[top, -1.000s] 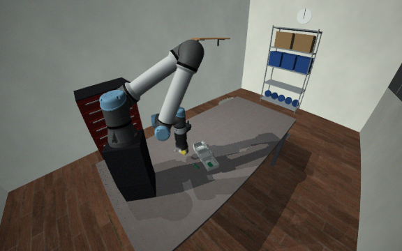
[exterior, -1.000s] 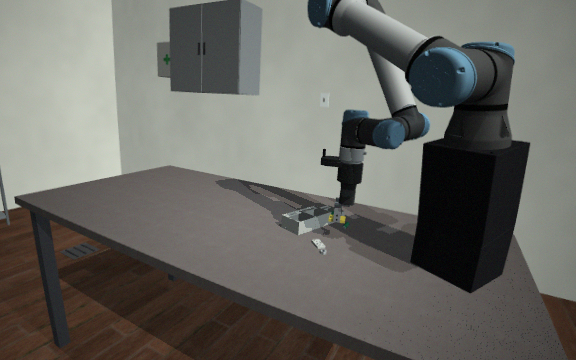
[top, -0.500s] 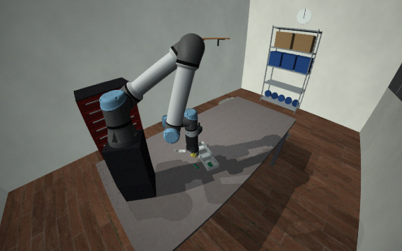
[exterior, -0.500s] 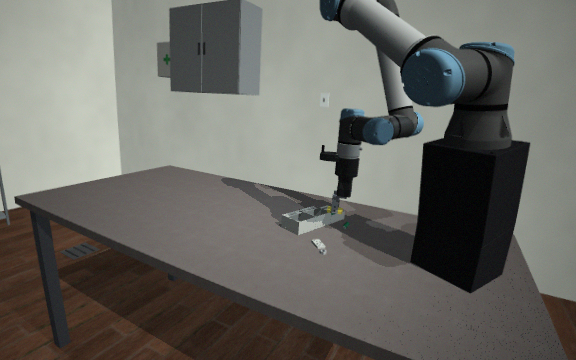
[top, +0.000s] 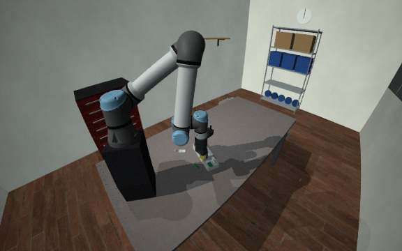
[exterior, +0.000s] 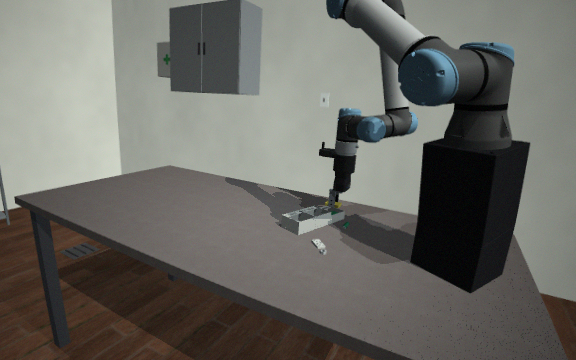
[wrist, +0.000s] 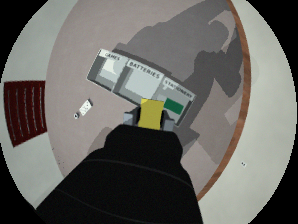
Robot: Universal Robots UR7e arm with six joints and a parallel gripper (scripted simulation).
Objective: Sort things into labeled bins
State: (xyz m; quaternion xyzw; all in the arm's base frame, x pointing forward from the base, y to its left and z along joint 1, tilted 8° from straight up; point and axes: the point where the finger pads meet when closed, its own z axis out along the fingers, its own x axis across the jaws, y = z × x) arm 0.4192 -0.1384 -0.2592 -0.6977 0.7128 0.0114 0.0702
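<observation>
My gripper is now 80 mm above the slim green thing, 60 mm past it and 20 mm to the right of it. The rest, counted from my hand: yellow block 10 mm below.
</observation>
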